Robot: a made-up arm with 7 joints.
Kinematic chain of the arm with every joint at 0, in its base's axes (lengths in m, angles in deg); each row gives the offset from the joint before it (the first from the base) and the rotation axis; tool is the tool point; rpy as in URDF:
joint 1: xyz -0.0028 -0.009 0.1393 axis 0 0.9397 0.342
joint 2: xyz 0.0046 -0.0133 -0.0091 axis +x
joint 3: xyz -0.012 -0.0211 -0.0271 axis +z
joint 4: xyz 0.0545 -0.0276 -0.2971 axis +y
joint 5: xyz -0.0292 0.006 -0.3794 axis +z
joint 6: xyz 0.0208 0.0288 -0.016 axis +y
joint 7: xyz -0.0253 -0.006 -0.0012 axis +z
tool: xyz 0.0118 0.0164 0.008 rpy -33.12 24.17 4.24
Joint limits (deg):
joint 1: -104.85..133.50
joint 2: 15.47..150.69
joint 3: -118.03..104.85
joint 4: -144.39..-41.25
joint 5: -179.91..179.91
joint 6: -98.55..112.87
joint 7: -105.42..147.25
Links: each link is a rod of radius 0.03 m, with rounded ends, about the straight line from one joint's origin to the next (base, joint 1, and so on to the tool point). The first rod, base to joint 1, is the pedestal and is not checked.
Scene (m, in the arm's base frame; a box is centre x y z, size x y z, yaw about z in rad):
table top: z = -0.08
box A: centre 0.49 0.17 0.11 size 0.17 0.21 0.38 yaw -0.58
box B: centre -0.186 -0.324 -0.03 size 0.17 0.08 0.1 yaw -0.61
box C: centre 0.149 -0.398 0 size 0.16 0.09 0.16 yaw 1.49
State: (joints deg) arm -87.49 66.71 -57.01 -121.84 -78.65 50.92 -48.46
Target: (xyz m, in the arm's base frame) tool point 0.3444 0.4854 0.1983
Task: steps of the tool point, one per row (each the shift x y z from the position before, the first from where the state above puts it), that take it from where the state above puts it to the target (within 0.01 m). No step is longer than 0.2 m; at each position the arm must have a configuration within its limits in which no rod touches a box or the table.
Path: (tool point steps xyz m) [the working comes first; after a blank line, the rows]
Joints at the target: -68.20 121.29 -80.43 -76.02 -82.40 51.27 -51.02
Straight joint move there: touches box A.

1: 0.0147 0.0777 0.0656
2: -0.0138 0.0793 0.0672
3: -0.0418 0.0760 0.0623
4: -0.0670 0.0677 0.0520
5: -0.0876 0.0553 0.0368
6: -0.1021 0.0391 0.0183
7: 0.1472 0.1072 -0.0426
8: 0.1090 0.1104 -0.1206
9: 0.0301 0.1010 -0.1631

